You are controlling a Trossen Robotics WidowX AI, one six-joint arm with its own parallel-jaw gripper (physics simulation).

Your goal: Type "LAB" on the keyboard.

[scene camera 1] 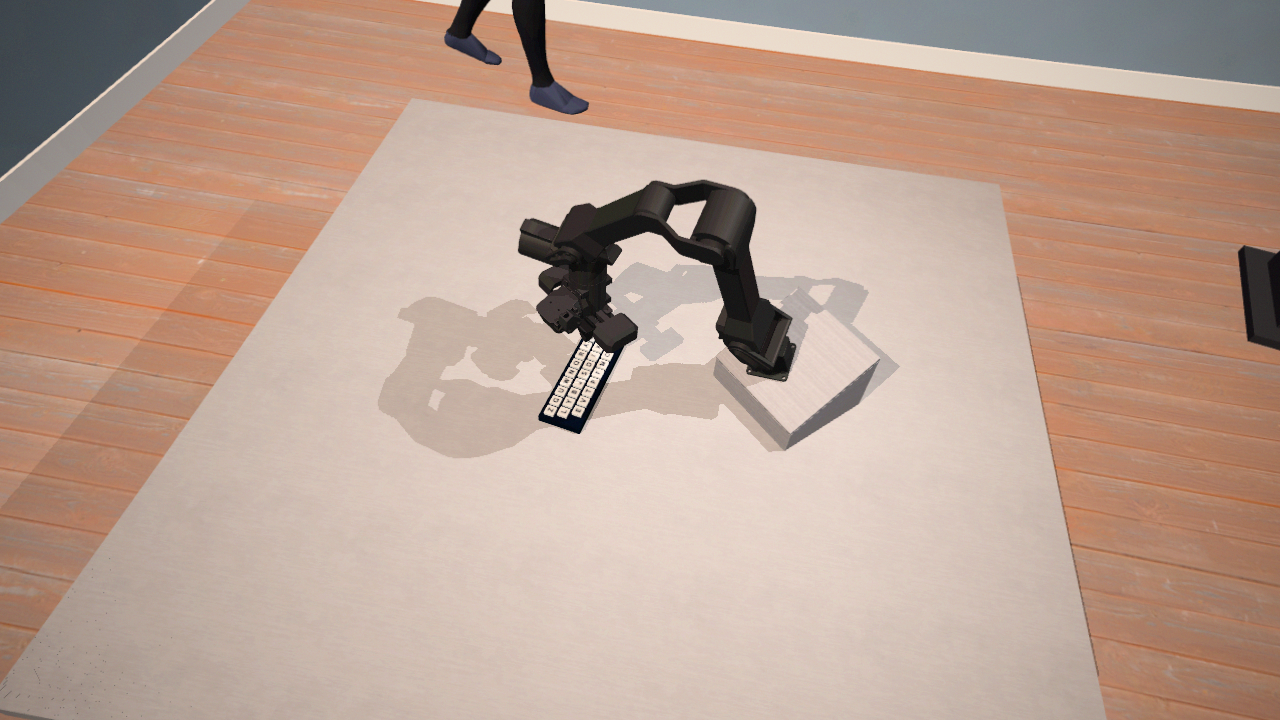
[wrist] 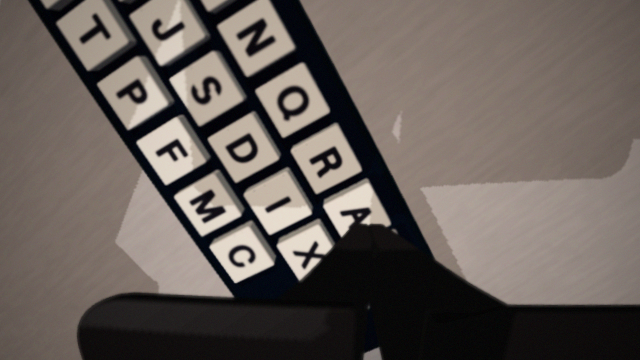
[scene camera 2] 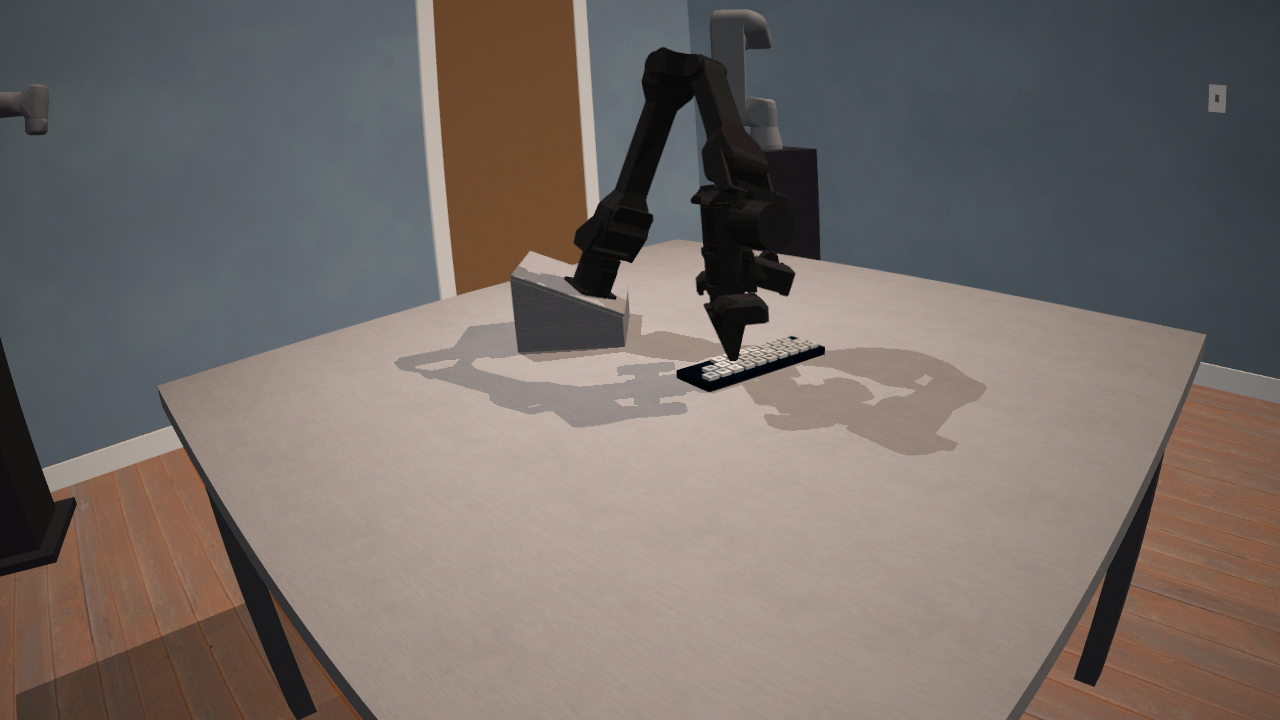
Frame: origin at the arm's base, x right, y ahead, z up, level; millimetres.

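Where they show: gripper, between the fingertips: (scene camera 1: 586,340) (wrist: 367,238) (scene camera 2: 733,360); arm's base, origin of its link: (scene camera 1: 771,359) (scene camera 2: 589,289).
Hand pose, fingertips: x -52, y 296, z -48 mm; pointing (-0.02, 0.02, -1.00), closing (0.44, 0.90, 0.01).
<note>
Things, the pixels of their centre, and the offset from my fingertips. "pt": a spot on its surface instead. Level surfaces: height alone.
- R, a spot on its surface: (wrist: 326,159) pt dx -24, dy -2, dz -10 mm
- X, a spot on its surface: (wrist: 307,254) pt dx +2, dy -21, dz -10 mm
- L key, middle of its body: (scene camera 1: 563,412) dx -138, dy -28, dz -13 mm
- table, height of its surface: dz -26 mm
A dark blue keyboard (scene camera 1: 546,418) (scene camera 2: 694,379) with cream keys in three rows lies flat on the table. The A key (wrist: 354,212) is near one end, with R (wrist: 326,159) and X (wrist: 307,254) beside it. In scene camera 1, the L key (scene camera 1: 563,412) is at the opposite end, in the middle row, its letter small. L and B do not show in the wrist view. My gripper (scene camera 1: 588,337) (scene camera 2: 733,357) (wrist: 367,238) is shut and empty, pointing down. Its fingertips overlap the lower edge of the A key in the wrist view; whether they touch it, I cannot tell.
My arm's base is mounted on a grey wedge block (scene camera 1: 832,367) (scene camera 2: 568,317) on the table (scene camera 1: 537,582) (scene camera 2: 626,537). A person's legs (scene camera 1: 534,53) show beyond the table's far edge. A grey arm (scene camera 2: 727,71) on a dark pedestal (scene camera 2: 799,201) stands behind the table in scene camera 2.
</note>
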